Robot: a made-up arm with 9 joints. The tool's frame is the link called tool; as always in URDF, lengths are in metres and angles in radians.
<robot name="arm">
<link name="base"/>
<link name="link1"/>
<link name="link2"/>
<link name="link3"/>
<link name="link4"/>
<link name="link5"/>
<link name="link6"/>
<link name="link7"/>
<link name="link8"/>
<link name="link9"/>
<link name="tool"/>
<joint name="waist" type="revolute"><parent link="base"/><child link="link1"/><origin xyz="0.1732 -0.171 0.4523" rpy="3.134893 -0.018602 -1.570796"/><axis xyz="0 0 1"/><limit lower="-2.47" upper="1.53"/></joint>
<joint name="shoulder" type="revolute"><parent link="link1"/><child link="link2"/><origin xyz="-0.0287 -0.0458 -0.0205" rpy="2.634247 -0.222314 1.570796"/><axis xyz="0 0 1"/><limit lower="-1.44" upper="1.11"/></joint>
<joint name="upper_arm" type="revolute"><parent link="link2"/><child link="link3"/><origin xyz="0.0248 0.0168 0.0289" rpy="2.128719 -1.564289 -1.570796"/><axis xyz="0 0 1"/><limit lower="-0.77" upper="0.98"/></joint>
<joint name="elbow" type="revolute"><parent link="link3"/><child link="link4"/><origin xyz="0.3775 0.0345 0.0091" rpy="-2.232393 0.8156 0.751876"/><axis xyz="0 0 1"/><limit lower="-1.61" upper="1.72"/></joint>
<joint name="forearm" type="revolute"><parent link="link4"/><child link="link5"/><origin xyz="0.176 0.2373 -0.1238" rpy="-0.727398 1.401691 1.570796"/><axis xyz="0 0 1"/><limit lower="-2.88" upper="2.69"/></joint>
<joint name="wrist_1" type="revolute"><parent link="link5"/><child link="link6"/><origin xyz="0.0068 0.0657 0.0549" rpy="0.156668 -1.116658 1.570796"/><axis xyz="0 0 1"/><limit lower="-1.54" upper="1.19"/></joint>
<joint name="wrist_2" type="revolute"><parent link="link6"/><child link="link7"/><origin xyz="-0.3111 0.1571 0.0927" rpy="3.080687 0.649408 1.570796"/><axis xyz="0 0 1"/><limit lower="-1.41" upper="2.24"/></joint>
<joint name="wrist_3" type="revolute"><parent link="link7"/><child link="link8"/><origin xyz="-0.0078 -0.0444 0.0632" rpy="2.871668 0.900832 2.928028"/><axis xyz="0 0 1"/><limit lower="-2.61" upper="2.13"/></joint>
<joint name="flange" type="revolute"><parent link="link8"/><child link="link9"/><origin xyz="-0.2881 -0.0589 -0.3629" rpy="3.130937 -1.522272 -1.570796"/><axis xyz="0 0 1"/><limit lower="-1.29" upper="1.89"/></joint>
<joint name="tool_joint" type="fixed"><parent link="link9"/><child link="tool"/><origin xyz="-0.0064 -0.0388 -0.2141" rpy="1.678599 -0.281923 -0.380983"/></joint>
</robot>
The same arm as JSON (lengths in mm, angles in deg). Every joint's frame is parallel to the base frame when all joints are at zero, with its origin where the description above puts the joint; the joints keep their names.
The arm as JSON. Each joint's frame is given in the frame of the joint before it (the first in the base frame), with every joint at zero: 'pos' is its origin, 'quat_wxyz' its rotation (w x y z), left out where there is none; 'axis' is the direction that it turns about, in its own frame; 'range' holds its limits. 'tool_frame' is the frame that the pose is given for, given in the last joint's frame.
{"length_unit": "mm", "angle_unit": "deg", "joints": [{"joint": "waist", "pos": [173.2, -171.0, 452.3], "axis": [-0.0067, -0.0186, -0.999805], "range": [-141.52, 87.66]}, {"joint": "shoulder", "pos": [45.9, 29.1, 19.7], "axis": [-0.186998, -0.469894, 0.862689], "range": [-82.51, 63.6]}, {"joint": "upper_arm", "pos": [-27.9, -28.5, 11.9], "axis": [0.774326, 0.472316, 0.421114], "range": [-44.12, 56.15]}, {"joint": "elbow", "pos": [-43.0, -196.8, 321.3], "axis": [0.0, 0.0, -1.0], "range": [-92.25, 98.55]}, {"joint": "forearm", "pos": [-286.0, -74.2, 123.8], "axis": [-0.433316, 0.892433, -0.125705], "range": [-165.01, 154.13]}, {"joint": "wrist_1", "pos": [33.5, 78.8, 7.2], "axis": [-1.0, 0.0, 0.0], "range": [-88.24, 68.18]}, {"joint": "wrist_2", "pos": [-92.7, -320.5, -136.9], "axis": [0.794965, 0.099296, 0.598474], "range": [-80.79, 128.34]}, {"joint": "wrist_3", "pos": [47.7, -37.5, 48.5], "axis": [0.0, 0.0, -1.0], "range": [-149.54, 122.04]}, {"joint": "flange", "pos": [282.1, -82.8, 362.9], "axis": [-0.073103, -0.996144, 0.048502], "range": [-73.91, 108.29]}], "tool_frame": {"pos": [-23.0, 216.4, -4.0], "quat_wxyz": [0.070107, 0.552274, -0.162839, -0.814593]}}
